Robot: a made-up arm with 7 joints.
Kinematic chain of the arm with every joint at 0, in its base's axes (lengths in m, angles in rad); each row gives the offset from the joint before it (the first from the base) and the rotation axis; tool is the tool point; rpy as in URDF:
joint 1: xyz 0 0 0.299 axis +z
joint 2: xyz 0 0 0 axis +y
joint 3: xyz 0 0 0.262 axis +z
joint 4: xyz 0.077 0 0 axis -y
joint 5: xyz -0.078 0 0.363 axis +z
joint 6: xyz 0 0 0 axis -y
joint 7: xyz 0.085 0 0 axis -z
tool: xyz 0 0 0 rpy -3.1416 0 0
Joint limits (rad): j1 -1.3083..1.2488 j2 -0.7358..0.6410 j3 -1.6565..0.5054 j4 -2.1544..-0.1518 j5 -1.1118..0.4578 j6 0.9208..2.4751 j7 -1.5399..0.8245
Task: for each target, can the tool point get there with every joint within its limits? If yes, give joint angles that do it. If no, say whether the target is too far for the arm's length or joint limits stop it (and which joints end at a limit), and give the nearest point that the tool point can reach.
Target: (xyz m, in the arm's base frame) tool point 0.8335 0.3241 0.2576
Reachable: no: too far | nearest point 0.6104 0.2374 0.3303 | short by 0.250 m
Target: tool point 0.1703 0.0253 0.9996
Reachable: yes | joints -0.0844 -0.0236 0.2626 -0.5460 0.1787 2.2528 0.3831
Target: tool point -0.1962 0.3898 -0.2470
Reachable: no: joint limits stop it (at a limit: joint 1, joint 2, joint 4) | nearest point -0.0959 0.4131 0.0969 | short by 0.359 m
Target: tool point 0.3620 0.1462 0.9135
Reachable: yes | joints 0.8995 0.3564 -1.0845 -0.4937 -0.7224 1.6034 -0.3007
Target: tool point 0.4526 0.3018 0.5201
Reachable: yes | joints 0.2387 0.0764 0.2975 -1.8127 -0.8951 2.1030 -0.4157
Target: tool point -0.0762 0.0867 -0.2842
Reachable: no: joint limits stop it (at a limit: joint 1, joint 2, joint 4, joint 6) | nearest point 0.0151 0.3940 0.0750 | short by 0.481 m
